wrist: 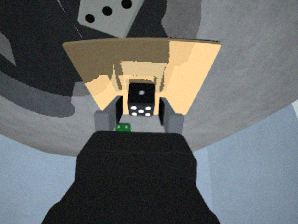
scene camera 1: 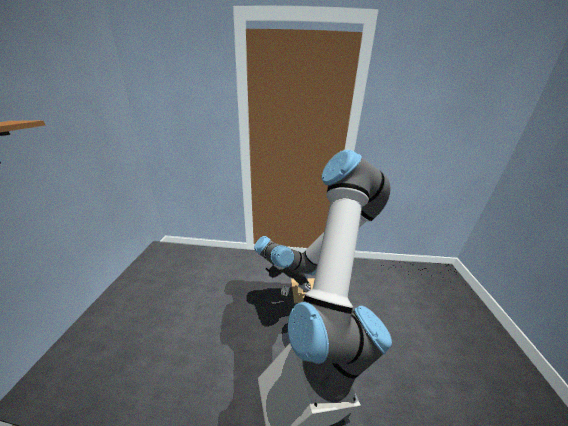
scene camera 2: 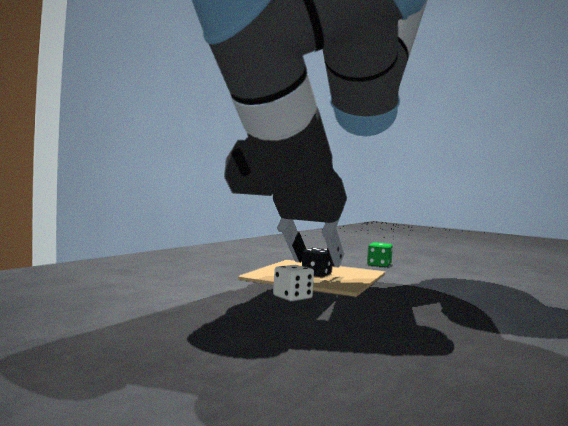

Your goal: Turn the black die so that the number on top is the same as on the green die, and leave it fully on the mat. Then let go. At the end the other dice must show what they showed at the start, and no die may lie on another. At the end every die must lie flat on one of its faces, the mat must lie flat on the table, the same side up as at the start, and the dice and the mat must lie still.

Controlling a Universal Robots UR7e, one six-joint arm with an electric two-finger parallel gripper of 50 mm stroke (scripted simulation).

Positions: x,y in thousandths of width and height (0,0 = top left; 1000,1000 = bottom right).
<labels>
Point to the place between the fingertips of my gripper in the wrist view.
At 471,467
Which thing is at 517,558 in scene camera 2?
My gripper.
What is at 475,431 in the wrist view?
A black die.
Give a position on a mat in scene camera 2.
At 612,661
</labels>
